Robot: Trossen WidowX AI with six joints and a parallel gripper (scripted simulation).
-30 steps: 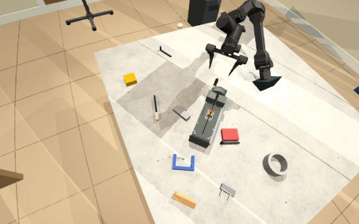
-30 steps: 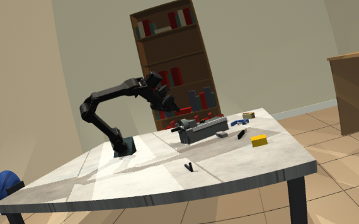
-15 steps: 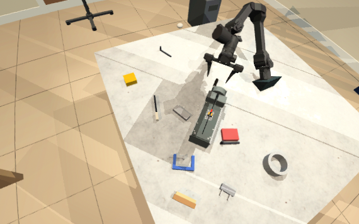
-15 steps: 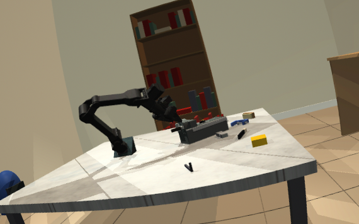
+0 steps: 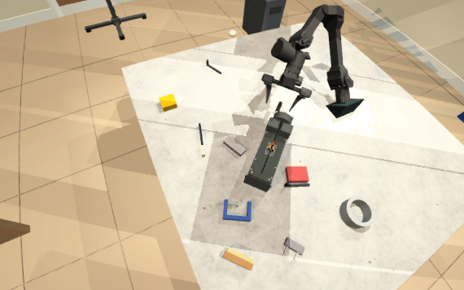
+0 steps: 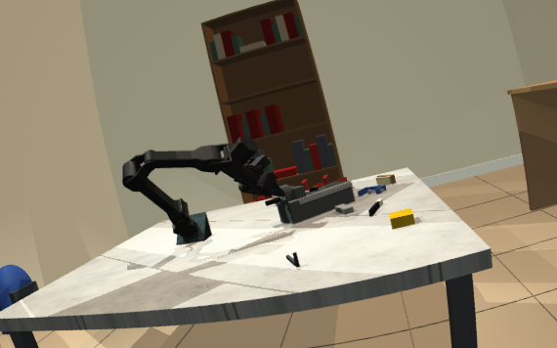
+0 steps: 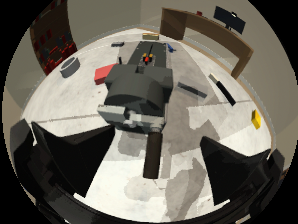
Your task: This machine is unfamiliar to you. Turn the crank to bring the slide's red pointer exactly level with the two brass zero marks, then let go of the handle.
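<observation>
Now: the crank handle 20 mm behind my gripper tip, 10 mm to the right of it and 10 mm below it. The rest, counted from my gripper tip: grey block: 200 mm ahead, 20 mm to the left, 90 mm below; then red pointer: 100 mm ahead, 110 mm to the left, 20 mm below; then red block: 60 mm ahead, 230 mm to the left, 90 mm below.
</observation>
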